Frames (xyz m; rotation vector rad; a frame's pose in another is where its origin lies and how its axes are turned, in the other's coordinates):
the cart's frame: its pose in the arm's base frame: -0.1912 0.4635 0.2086 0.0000 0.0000 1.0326
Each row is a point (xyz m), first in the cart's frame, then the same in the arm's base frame.
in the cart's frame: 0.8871 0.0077 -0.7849
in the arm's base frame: 0.2569 1.2291 -0.5763
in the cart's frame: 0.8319 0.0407 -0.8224
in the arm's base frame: 0.2003 1.1987 -0.6138
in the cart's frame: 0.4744 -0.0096 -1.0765
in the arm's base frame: 0.0602 0.8659 -0.8679
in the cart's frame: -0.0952 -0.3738 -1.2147
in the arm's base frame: 0.0810 0.1902 -1.0061
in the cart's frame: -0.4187 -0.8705 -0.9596
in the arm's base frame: 0.3416 -0.3422 -0.7510
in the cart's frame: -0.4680 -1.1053 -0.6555
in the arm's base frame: 0.5180 -0.5049 -0.4469
